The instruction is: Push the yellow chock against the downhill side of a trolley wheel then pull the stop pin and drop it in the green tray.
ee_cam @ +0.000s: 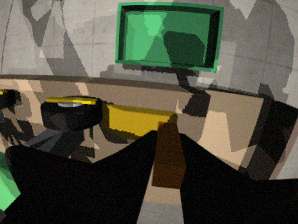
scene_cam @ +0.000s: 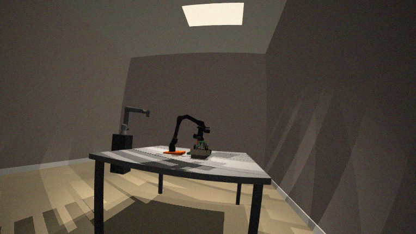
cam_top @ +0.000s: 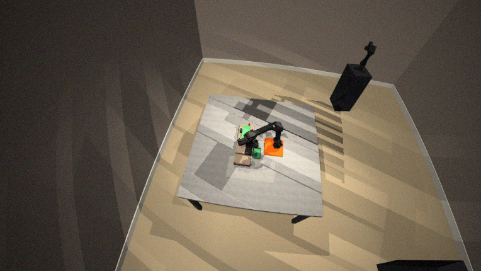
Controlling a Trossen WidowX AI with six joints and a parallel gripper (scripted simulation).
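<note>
Now: the yellow chock 2 cm to the right of my gripper tip and 1 cm below it. The rest, counted from my gripper tip: green tray 10 cm below, 8 cm behind; tan ramp 14 cm to the right, 5 cm below, 3 cm ahead; green trolley 14 cm to the right, 3 cm ahead, 2 cm above.
</note>
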